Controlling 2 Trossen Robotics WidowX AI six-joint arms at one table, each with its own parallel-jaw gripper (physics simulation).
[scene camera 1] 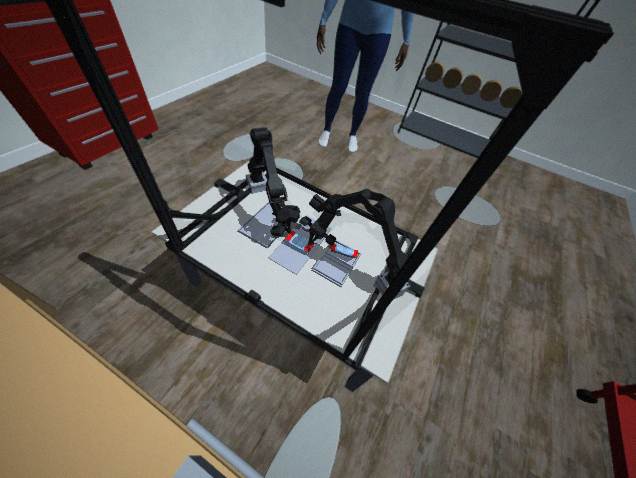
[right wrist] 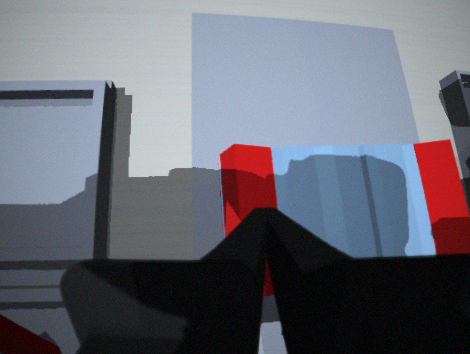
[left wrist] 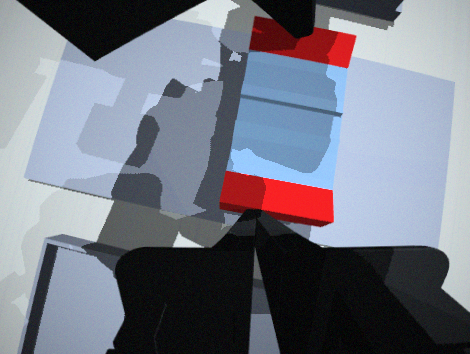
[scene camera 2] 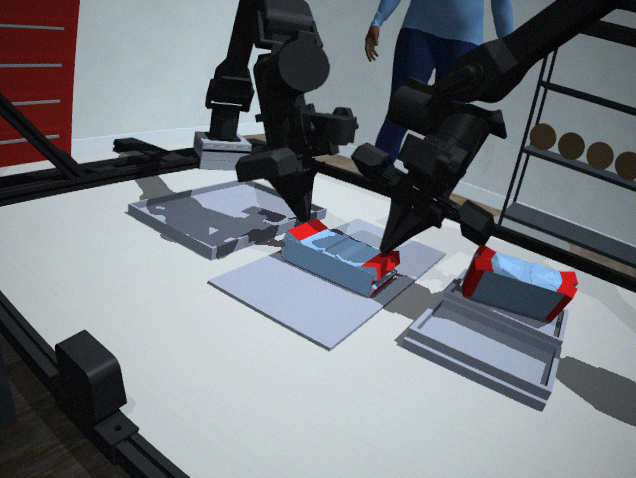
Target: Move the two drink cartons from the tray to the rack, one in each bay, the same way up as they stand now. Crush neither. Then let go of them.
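Frame: origin at the left arm's base, x left, y ahead, z down, level; millimetres.
Where they show: left gripper, fingertip midpoint: [scene camera 1: 289,232] [left wrist: 252,216] [scene camera 2: 305,221]; right gripper, fingertip midpoint: [scene camera 1: 308,244] [right wrist: 264,218] [left wrist: 304,33] [scene camera 2: 382,252]; left arm's base, origin of the base link: [scene camera 1: 257,178] [scene camera 2: 222,137].
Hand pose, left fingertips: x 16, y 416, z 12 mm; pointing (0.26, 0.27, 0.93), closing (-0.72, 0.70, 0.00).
Things, the pixels of their top centre, and the offset from my left fingertips. "spot": a spot on its surface instead.
- blue carton with red ends, middle of its top: [right wrist: 355,209] [left wrist: 289,118] [scene camera 2: 342,247] [scene camera 1: 299,241] dz +8, dx +25, dy +62 mm
- carton, middle of its top: [scene camera 2: 527,258] [scene camera 1: 345,246] dz -39, dx +197, dy +199 mm
- rack's back bay, surface spot: [scene camera 2: 473,372] spot: dz +35, dx +63, dy +282 mm
- shallow tray, middle of its top: [scene camera 2: 232,205] [scene camera 1: 268,222] dz +27, dx -62, dy -124 mm
One blue carton with red ends [scene camera 1: 299,241] [scene camera 2: 329,256] [left wrist: 287,125] [right wrist: 345,200] lies creased on the flat panel [scene camera 2: 303,303] [left wrist: 400,160] [right wrist: 300,80] between tray and rack. The other carton [scene camera 1: 344,250] [scene camera 2: 519,287], its top dented, lies at the rack's back bay [scene camera 2: 473,372]; whether it sits fully down is unclear. The rack's front bay is empty. My left gripper [scene camera 2: 306,219] [left wrist: 252,216] is shut, empty, by the first carton's tray-side red end. My right gripper [scene camera 2: 384,250] [right wrist: 264,218] is shut, empty, at its rack-side red end. Contact is unclear.
The shallow tray [scene camera 2: 174,233] [left wrist: 80,295] stands at the left in scene camera 2 and holds no carton. Both arms are close together over the panel. A black frame rail with a block [scene camera 2: 89,367] runs along the table's front edge.
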